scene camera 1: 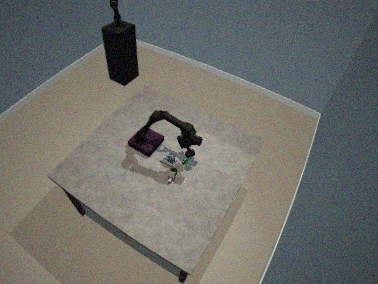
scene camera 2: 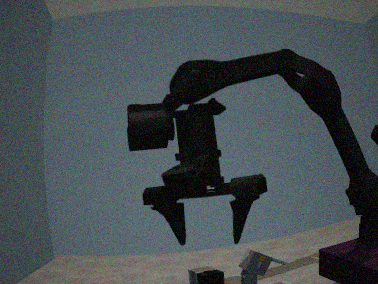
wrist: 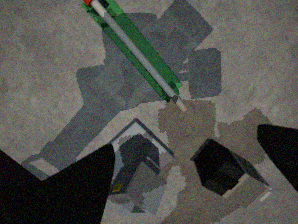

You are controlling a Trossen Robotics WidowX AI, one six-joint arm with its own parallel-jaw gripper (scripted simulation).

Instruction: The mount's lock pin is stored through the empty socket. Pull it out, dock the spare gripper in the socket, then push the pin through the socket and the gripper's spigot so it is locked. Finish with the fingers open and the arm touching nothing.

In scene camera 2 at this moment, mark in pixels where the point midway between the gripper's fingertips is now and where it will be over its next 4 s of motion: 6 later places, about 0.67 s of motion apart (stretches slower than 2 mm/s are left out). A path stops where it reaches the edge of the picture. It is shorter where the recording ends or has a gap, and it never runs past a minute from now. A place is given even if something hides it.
My gripper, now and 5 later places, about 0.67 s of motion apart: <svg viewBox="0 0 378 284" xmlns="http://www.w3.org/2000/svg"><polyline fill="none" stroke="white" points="209,244 198,243 197,233 200,245 201,267 203,280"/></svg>
